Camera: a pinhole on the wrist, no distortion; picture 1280 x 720 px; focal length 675.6 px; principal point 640.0 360.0 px. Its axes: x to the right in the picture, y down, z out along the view. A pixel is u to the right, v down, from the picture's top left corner.
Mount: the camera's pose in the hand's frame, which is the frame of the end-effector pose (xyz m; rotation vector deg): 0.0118 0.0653 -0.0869 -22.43 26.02 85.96
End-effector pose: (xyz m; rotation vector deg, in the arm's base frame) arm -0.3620 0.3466 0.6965 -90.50 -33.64 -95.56
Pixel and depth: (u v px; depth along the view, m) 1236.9 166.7 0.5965
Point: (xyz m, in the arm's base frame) 0.3726 -0.0869 0.7944
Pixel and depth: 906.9 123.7 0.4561
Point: 0.1236 0.1888 0.8403
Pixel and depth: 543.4 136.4 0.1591
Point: -0.2240 0.3003 0.7533
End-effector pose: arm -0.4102 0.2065 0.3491 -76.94 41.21 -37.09
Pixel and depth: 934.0 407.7 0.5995
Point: -0.1773 0.4606 -0.2217
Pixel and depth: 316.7 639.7 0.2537
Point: -0.3096 0.4049 0.2774
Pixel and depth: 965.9 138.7 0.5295
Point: -0.0936 0.2511 -0.1973
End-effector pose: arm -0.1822 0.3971 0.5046 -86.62 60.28 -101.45
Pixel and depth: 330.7 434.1 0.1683
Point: -0.0921 0.3330 0.4354
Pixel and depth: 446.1 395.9 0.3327
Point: 0.0492 0.2611 0.3882
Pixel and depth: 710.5 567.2 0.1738
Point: -0.1336 0.3241 0.3432
